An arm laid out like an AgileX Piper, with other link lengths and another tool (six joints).
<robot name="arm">
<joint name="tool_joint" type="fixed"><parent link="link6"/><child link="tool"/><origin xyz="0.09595 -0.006 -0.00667" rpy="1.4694 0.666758 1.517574"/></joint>
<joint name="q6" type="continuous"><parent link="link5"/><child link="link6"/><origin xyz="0.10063 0 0.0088"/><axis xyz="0.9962 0 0.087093"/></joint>
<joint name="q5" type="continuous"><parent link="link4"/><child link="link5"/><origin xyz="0 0 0"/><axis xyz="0 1 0"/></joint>
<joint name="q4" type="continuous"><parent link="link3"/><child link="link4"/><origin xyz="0.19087 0 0.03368"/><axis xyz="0.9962 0 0.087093"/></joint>
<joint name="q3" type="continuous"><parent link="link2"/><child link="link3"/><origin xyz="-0.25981 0 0.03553"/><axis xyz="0 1 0"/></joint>
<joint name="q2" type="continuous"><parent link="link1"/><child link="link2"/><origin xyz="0 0 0"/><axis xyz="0 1 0"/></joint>
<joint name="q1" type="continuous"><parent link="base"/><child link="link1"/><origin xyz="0 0 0.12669"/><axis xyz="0 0 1"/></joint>
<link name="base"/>
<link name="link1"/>
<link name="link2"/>
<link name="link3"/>
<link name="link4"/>
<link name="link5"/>
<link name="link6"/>
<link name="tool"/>
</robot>
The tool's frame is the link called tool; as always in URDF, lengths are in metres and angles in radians. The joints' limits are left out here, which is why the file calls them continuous.
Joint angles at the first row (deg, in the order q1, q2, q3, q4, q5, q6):
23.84 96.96 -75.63 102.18 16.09 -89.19
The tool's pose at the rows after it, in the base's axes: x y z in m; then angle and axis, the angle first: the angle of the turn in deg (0 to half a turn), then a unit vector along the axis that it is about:
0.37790, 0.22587, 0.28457, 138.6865, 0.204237, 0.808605, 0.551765
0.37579, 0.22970, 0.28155, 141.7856, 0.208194, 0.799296, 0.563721
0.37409, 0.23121, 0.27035, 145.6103, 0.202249, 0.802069, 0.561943
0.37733, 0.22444, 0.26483, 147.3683, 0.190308, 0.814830, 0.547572
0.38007, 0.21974, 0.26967, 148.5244, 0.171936, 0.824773, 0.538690
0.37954, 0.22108, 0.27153, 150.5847, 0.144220, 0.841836, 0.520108
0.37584, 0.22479, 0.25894, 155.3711, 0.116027, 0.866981, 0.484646
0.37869, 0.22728, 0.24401, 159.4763, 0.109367, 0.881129, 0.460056
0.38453, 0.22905, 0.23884, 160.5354, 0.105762, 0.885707, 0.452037
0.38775, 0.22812, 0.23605, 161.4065, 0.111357, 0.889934, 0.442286
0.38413, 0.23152, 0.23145, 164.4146, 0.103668, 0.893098, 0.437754
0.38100, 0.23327, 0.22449, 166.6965, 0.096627, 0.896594, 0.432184
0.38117, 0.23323, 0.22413, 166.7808, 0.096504, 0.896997, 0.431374
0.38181, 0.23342, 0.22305, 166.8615, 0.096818, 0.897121, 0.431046
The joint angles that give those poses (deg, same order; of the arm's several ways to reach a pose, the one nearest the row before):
23.84 96.96 -75.63 101.40 16.91 -87.65
23.01 97.58 -75.63 100.45 19.99 -84.43
21.40 98.90 -75.87 95.38 24.21 -78.97
19.04 100.02 -78.15 86.16 27.72 -71.57
17.10 100.89 -82.30 77.34 31.83 -64.33
16.43 102.46 -87.93 67.20 36.83 -56.21
16.44 105.61 -94.31 56.82 44.12 -47.99
16.43 109.55 -99.80 51.55 49.32 -42.92
16.44 112.04 -103.43 49.70 51.32 -41.15
16.43 113.45 -106.14 47.35 52.92 -38.25
16.43 115.26 -109.02 46.76 56.81 -36.84
16.43 116.61 -110.27 46.53 59.26 -36.62
16.43 116.74 -110.49 46.40 59.43 -36.49
16.43 116.97 -110.62 46.40 59.42 -36.49

